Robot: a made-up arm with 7 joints. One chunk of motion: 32 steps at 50 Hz.
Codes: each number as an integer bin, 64 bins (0 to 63) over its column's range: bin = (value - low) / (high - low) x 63, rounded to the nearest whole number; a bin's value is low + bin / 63 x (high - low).
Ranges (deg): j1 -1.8..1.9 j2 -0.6..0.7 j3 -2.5..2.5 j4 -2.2..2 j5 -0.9..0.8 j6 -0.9..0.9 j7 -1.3..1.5
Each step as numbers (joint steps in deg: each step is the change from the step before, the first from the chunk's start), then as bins.
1 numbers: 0.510 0.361 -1.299 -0.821 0.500 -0.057 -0.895
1 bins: 39 47 15 21 52 30 9
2 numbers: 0.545 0.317 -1.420 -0.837 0.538 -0.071 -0.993
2 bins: 40 44 14 20 53 29 7
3 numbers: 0.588 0.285 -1.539 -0.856 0.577 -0.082 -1.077
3 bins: 41 43 12 20 55 29 5
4 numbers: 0.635 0.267 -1.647 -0.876 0.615 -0.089 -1.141
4 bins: 41 42 11 20 56 28 4
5 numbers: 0.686 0.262 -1.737 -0.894 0.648 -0.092 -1.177
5 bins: 42 42 10 20 57 28 3
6 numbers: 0.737 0.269 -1.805 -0.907 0.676 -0.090 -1.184
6 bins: 43 42 9 19 58 28 3
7 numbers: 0.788 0.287 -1.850 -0.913 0.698 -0.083 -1.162
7 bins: 44 43 8 19 59 29 3
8 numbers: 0.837 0.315 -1.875 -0.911 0.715 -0.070 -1.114
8 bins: 45 44 8 19 60 29 4
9 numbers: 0.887 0.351 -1.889 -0.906 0.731 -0.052 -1.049
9 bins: 46 46 8 19 60 30 6
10 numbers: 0.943 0.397 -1.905 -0.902 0.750 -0.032 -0.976
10 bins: 47 48 7 19 61 30 7
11 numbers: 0.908 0.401 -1.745 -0.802 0.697 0.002 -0.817
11 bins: 46 49 10 21 59 32 11
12 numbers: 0.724 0.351 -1.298 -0.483 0.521 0.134 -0.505
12 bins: 43 46 15 26 53 36 18
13 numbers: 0.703 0.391 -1.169 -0.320 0.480 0.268 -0.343
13 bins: 43 48 17 28 51 41 22
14 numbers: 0.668 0.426 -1.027 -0.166 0.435 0.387 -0.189
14 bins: 42 50 19 31 49 45 25
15 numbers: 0.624 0.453 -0.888 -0.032 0.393 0.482 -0.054
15 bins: 41 51 20 33 48 48 28
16 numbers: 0.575 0.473 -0.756 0.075 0.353 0.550 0.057
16 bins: 40 52 22 34 46 51 31
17 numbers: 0.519 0.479 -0.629 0.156 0.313 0.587 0.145
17 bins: 39 52 24 35 45 52 33
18 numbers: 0.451 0.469 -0.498 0.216 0.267 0.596 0.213
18 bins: 38 52 25 36 43 52 34
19 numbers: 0.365 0.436 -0.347 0.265 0.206 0.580 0.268
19 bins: 37 50 27 37 41 52 35
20 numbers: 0.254 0.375 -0.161 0.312 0.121 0.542 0.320
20 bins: 35 47 29 38 38 50 36
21 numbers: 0.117 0.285 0.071 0.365 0.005 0.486 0.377
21 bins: 33 43 32 38 34 49 38
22 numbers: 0.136 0.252 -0.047 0.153 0.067 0.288 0.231
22 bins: 33 41 31 35 36 42 34
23 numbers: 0.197 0.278 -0.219 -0.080 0.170 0.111 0.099
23 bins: 34 43 29 32 40 35 31
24 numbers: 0.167 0.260 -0.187 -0.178 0.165 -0.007 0.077
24 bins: 33 42 29 30 39 31 31
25 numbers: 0.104 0.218 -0.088 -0.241 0.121 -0.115 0.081
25 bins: 32 40 30 29 38 27 31
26 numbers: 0.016 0.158 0.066 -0.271 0.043 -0.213 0.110
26 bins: 31 37 32 29 35 24 32
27 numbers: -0.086 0.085 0.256 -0.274 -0.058 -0.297 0.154
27 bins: 29 33 35 29 31 21 33
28 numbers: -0.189 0.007 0.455 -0.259 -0.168 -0.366 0.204
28 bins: 27 29 37 29 27 19 34
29 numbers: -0.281 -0.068 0.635 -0.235 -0.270 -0.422 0.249
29 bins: 26 26 40 29 23 17 35
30 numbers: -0.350 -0.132 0.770 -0.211 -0.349 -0.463 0.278
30 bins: 25 23 41 30 20 15 36
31 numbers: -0.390 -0.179 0.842 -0.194 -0.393 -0.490 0.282
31 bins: 24 20 42 30 19 14 36
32 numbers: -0.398 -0.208 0.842 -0.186 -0.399 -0.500 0.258
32 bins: 24 19 42 30 19 14 35
